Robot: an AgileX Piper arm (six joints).
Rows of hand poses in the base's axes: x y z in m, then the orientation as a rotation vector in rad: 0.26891, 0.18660, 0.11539, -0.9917, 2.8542, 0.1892; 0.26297, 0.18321, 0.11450, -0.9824, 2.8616, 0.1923; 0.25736, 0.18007, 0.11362, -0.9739, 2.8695, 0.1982; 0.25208, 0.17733, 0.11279, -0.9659, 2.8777, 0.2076; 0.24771, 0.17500, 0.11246, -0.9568, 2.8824, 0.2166; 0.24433, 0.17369, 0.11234, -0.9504, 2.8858, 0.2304; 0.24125, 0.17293, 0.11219, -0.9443, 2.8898, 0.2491; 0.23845, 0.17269, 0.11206, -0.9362, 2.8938, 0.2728; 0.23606, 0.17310, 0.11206, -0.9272, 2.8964, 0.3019; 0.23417, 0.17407, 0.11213, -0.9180, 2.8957, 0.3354
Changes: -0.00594, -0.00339, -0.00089, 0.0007, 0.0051, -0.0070; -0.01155, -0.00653, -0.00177, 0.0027, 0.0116, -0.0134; -0.01683, -0.00927, -0.00260, 0.0066, 0.0196, -0.0194; -0.02120, -0.01160, -0.00293, 0.0116, 0.0240, -0.0255; -0.02458, -0.01291, -0.00305, 0.0195, 0.0294, -0.0296; -0.02766, -0.01367, -0.00320, 0.0300, 0.0369, -0.0332; -0.03046, -0.01391, -0.00333, 0.0437, 0.0454, -0.0380; -0.03285, -0.01350, -0.00333, 0.0610, 0.0543, -0.0428; -0.03474, -0.01253, -0.00326, 0.0820, 0.0619, -0.0471
